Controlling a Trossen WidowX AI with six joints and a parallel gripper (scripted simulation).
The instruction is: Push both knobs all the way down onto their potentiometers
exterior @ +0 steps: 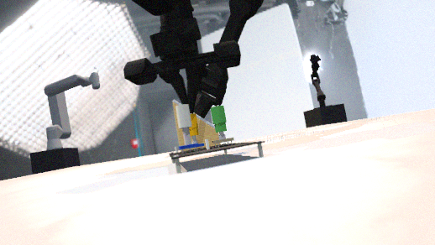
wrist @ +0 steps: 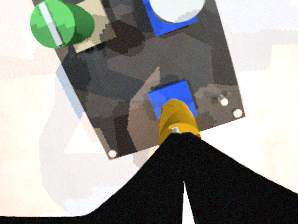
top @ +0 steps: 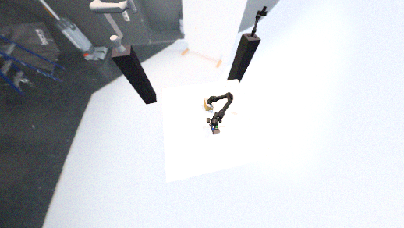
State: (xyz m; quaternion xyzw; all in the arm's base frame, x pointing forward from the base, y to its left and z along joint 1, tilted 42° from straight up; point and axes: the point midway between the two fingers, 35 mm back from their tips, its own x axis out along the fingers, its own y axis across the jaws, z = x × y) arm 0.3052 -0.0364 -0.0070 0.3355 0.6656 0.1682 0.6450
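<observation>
The yellow knob lies 10 mm below my gripper tip. Also, from my gripper tip: green knob 60 mm ahead, 30 mm to the left, 20 mm below.
</observation>
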